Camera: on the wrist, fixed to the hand. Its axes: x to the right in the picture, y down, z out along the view.
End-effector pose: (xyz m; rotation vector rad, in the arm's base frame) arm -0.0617 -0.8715 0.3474 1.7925 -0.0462 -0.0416
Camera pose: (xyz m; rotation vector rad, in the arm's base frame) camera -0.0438 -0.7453 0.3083 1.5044 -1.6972 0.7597
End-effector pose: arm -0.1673 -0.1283 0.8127 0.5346 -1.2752 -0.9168
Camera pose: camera -0.0750 -0.1904 0.7392 -0.5256 -1.6183 0.4636
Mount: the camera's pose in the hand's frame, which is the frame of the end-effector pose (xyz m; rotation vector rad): 0.0112 -0.0661 -0.1153 0.2173 -0.3648 1.5519
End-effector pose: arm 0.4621 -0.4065 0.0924 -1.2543 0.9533 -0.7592
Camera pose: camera 0.3650 -0.4771 0.1504 -0.1781 1.1488 0.5666
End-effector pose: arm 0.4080 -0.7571 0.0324 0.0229 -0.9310 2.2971
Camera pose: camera 0.4622 -0.6429 -0.0103 0.1636 0.5465 -2.1512
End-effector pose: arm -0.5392 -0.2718 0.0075 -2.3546 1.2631 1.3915
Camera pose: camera -0.4129 -0.2921 0.0453 0.4894 -2.5156 -1.3097
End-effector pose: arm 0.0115 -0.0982 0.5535 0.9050 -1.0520 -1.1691
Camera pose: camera 0.1055 -0.1185 0.4611 -0.1532 -1.6694 0.1269
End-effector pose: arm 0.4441 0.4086 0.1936 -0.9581 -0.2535 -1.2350
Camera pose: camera 0.3534 0.3158 0.1628 -0.8290 0.1066 0.3829
